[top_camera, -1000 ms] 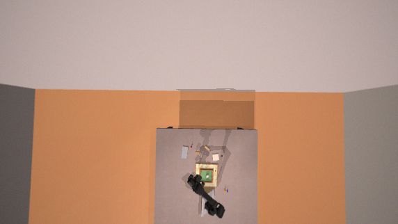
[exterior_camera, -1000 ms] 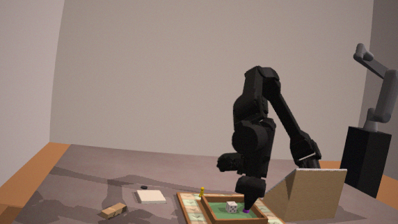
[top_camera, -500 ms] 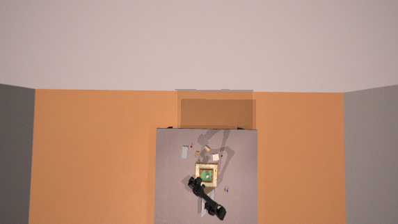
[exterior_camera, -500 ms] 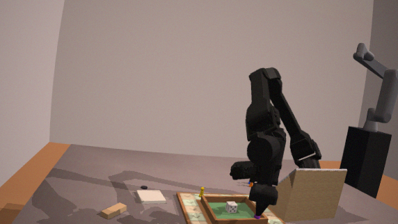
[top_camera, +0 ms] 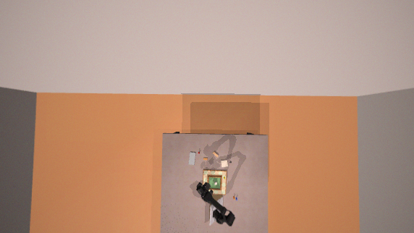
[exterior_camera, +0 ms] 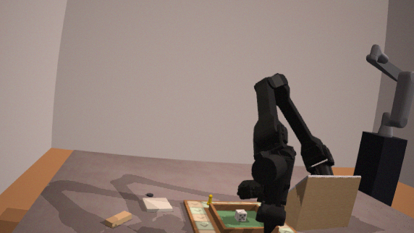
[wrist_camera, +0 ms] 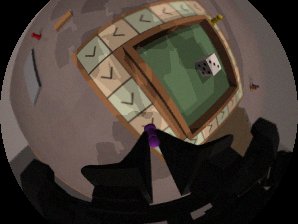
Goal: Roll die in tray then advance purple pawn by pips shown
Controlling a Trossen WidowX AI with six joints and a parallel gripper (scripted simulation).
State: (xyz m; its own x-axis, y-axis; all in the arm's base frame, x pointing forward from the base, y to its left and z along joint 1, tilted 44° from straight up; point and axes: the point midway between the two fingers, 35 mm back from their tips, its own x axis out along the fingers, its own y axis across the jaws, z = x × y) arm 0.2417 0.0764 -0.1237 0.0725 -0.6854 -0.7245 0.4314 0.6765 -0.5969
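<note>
Right now my gripper tip is 1 cm below the purple pawn. The rest, counted from my gripper tip: white slab: 27 cm ahead, 20 cm to the right, 3 cm below; yellow pawn: 11 cm ahead, 22 cm to the right, 1 cm below; white die: 3 cm ahead, 12 cm to the right, 1 cm below.
</note>
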